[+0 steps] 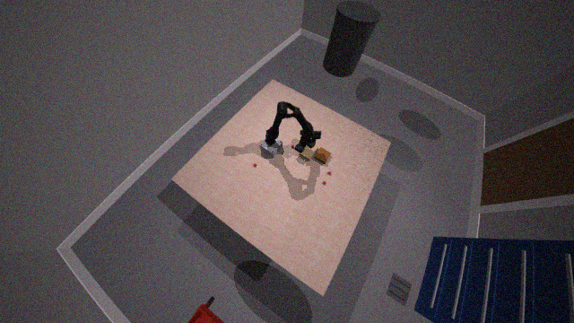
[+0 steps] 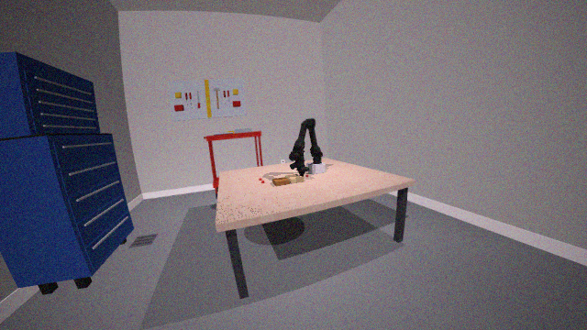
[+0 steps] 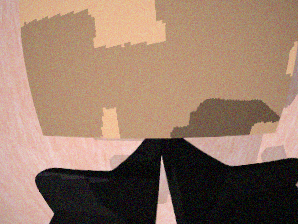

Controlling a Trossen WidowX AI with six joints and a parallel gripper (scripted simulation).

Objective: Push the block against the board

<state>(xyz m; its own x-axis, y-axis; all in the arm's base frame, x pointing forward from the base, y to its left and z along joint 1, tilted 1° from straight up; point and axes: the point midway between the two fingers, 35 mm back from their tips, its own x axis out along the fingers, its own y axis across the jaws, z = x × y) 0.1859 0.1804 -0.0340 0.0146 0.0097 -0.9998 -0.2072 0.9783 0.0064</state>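
My gripper tip is now 6 cm short of the pale tan flat piece, 1 cm to the right of it and 1 cm below it. The rest, counted from my gripper tip: square block: 17 cm ahead, 6 cm to the left, 1 cm above.
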